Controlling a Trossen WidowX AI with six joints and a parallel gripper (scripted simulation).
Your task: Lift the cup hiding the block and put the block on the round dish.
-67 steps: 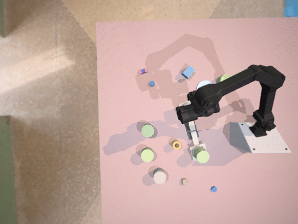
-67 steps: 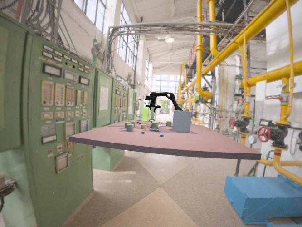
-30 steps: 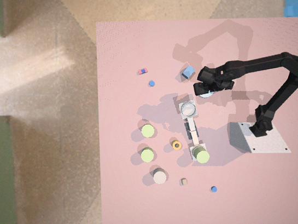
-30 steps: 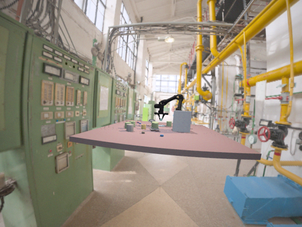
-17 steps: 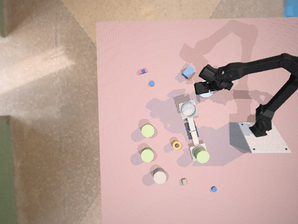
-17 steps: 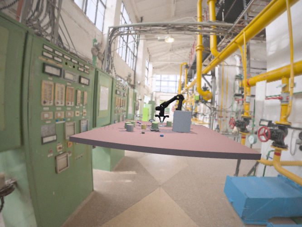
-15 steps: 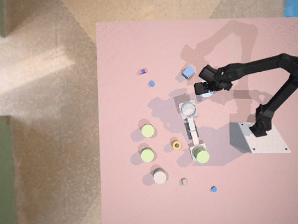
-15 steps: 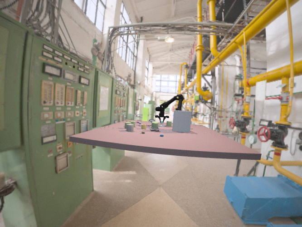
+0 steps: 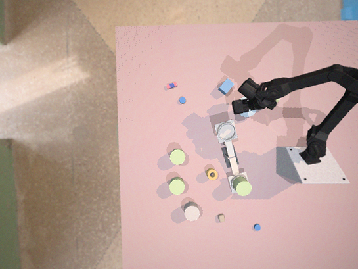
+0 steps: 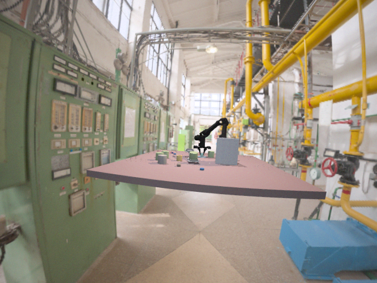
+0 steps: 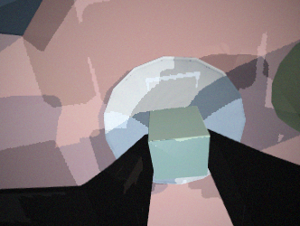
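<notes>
Now: the pale round dish 20 mm below my gripper tip. The rest, counted from my gripper tip: balance beam 120 mm ahead, 230 mm to the left, 20 mm above; then blue block 90 mm ahead, 110 mm to the right.
</notes>
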